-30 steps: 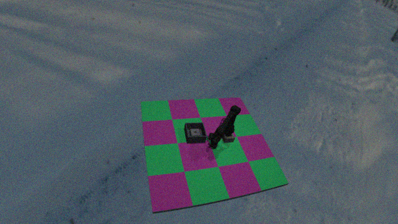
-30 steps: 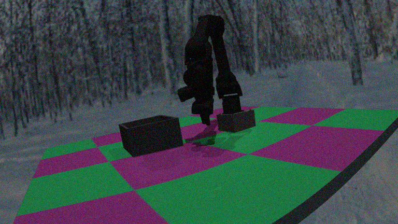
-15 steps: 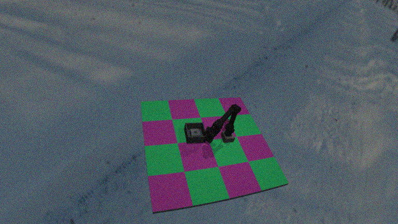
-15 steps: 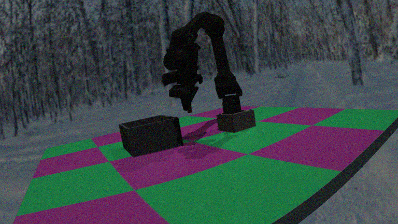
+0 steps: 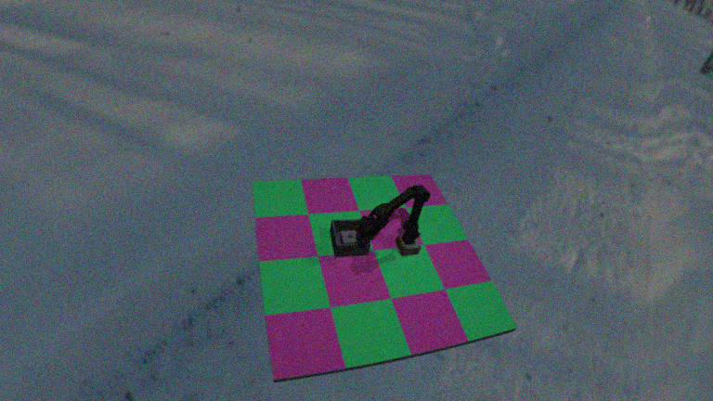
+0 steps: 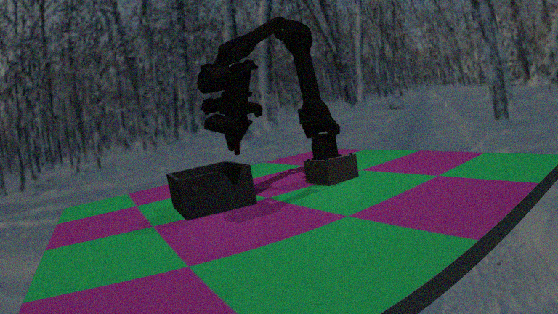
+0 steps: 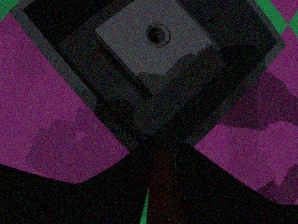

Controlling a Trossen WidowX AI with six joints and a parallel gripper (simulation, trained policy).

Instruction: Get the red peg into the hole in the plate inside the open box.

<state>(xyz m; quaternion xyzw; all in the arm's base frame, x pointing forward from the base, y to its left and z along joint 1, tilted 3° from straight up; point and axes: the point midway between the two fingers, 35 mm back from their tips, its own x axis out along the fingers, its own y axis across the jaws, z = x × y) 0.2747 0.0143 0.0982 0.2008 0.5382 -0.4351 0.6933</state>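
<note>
The plate is 6 cm ahead of my gripper tip, 8 cm to the right of it and 9 cm below it. Round my gripper tip: red peg: 1 cm behind, 2 cm to the left, 3 cm above; dark box: 6 cm ahead, 8 cm to the right, 11 cm below.
</note>
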